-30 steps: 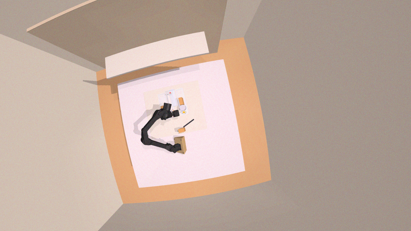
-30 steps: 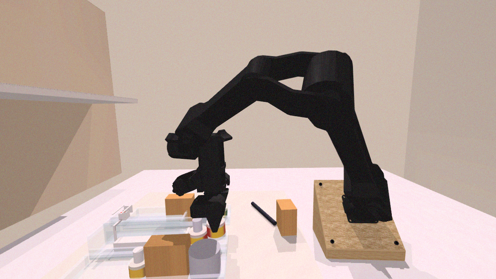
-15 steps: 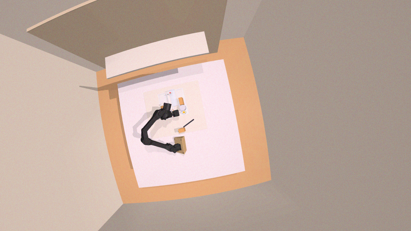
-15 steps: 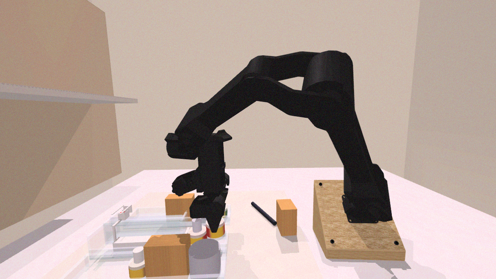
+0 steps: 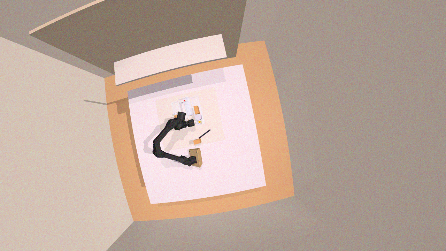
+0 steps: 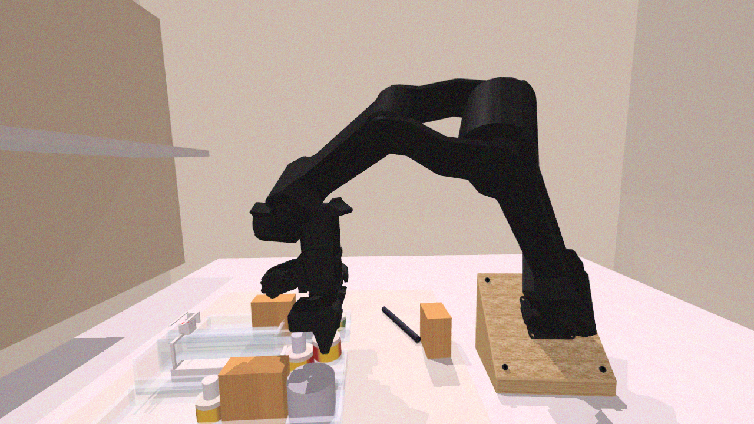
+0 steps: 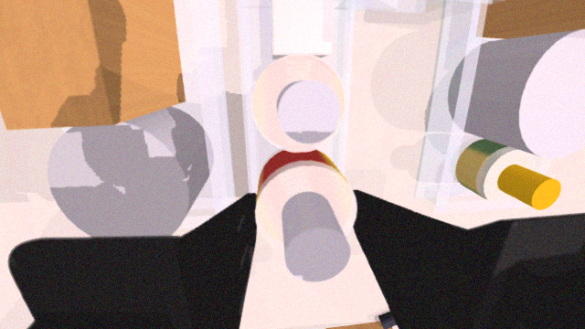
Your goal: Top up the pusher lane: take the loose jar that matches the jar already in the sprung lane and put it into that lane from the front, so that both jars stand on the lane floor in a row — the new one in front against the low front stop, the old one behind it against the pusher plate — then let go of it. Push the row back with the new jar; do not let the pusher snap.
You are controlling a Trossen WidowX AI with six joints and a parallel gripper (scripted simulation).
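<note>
The clear sprung lane lies 150 mm ahead of my gripper tip, 30 mm below it and 10 mm to the right of it. Round my gripper tip: small jar: 130 mm ahead, 90 mm to the left, 20 mm below; small orange block: 170 mm behind, 80 mm to the right, 10 mm below; white pusher plate: 150 mm ahead, 20 mm to the right.
</note>
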